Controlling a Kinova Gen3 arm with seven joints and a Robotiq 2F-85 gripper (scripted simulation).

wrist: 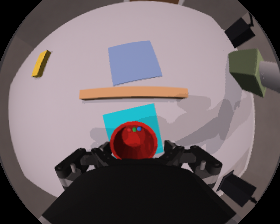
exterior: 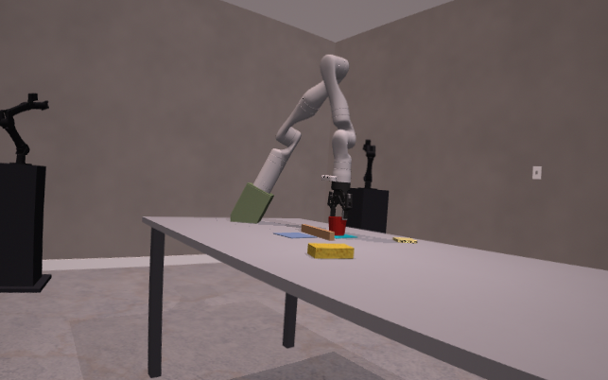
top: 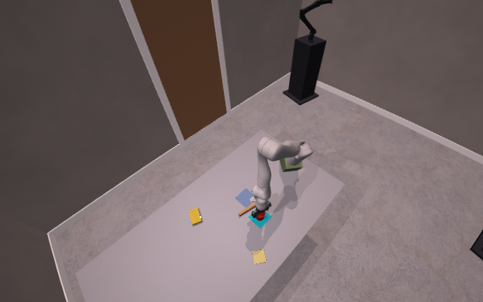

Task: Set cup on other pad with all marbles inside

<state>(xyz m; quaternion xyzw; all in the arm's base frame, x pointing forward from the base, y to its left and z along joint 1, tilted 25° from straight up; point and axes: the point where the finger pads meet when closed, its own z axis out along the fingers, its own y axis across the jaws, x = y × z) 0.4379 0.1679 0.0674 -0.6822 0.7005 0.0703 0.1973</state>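
My hand is 50 mm above the red cup, 10 mm to the left of it and 10 mm short of it. Also, from my hand: wooden rail 100 mm to the right, 70 mm below, 10 mm ahead; then yellow sponge 400 mm ahead, 260 mm to the right, 60 mm below.
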